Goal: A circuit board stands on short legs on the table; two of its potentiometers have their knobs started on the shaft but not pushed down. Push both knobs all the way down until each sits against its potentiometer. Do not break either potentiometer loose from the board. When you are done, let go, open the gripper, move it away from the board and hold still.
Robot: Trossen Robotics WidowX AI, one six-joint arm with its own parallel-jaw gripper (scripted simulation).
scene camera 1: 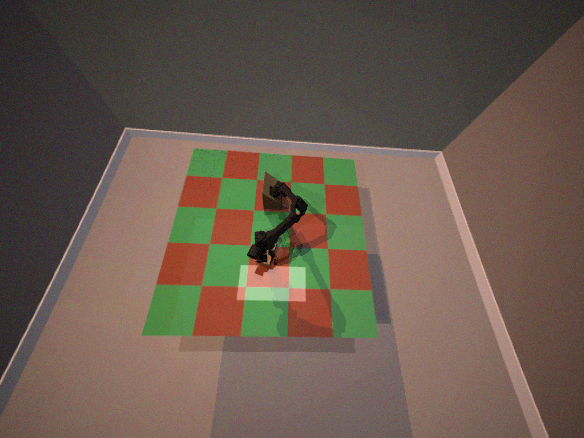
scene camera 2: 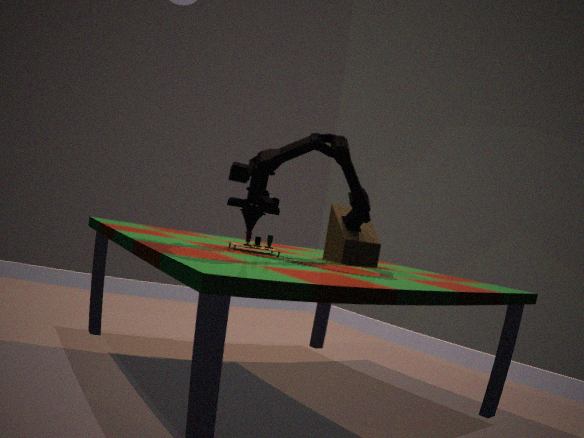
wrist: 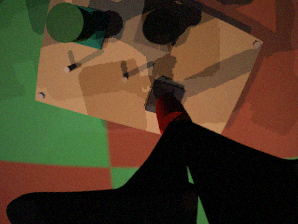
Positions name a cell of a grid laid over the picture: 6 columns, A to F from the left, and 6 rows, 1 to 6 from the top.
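Observation:
My gripper (scene camera 2: C4), (wrist: D4), visible. Green knob (wrist: B1), visible.

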